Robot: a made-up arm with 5 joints.
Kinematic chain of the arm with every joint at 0, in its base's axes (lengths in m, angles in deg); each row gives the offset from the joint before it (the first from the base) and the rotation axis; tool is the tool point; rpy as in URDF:
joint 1: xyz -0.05 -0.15 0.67 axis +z
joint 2: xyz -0.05 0 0.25 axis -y
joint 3: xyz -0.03 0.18 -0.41 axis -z
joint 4: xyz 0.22 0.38 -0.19 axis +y
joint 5: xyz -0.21 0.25 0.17 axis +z
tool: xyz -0.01 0 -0.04 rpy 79.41 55.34 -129.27
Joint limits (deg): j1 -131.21..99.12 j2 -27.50..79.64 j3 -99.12..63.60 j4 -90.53..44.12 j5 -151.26..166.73
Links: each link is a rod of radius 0.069 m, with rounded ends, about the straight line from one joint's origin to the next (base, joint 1, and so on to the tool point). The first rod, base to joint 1, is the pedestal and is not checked.
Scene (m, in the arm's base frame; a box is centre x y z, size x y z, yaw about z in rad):
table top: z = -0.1
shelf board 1: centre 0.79 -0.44 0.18 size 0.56 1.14 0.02 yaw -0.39
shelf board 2: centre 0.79 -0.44 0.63 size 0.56 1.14 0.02 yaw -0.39
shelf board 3: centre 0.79 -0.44 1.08 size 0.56 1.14 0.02 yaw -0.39
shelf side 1: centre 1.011 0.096 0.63 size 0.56 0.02 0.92 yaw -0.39
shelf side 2: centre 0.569 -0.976 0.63 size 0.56 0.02 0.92 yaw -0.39
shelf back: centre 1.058 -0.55 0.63 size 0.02 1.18 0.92 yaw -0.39
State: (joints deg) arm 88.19 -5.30 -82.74 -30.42 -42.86
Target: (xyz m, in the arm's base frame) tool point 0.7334 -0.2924 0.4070
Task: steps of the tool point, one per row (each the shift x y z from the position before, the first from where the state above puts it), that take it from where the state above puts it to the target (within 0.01 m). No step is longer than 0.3 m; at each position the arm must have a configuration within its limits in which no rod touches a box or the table.
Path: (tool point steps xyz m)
1: -0.2475 0.0923 0.0040
2: -0.2027 0.1752 -0.0004
3: -0.1304 0.2358 -0.0055
4: -0.0413 0.2663 -0.0108
5: 0.0525 0.2623 -0.0157
6: 0.1379 0.2248 -0.0203
7: 0.2033 0.1592 -0.0238
8: 0.2398 0.0752 -0.0258
9: 0.2430 -0.0154 -0.0262
10: 0.2550 -0.0404 0.0151
11: 0.2277 -0.1229 0.0224
12: 0.1753 -0.1919 0.0294
13: 0.1031 -0.2400 0.0361
14: 0.0194 -0.2623 0.0424

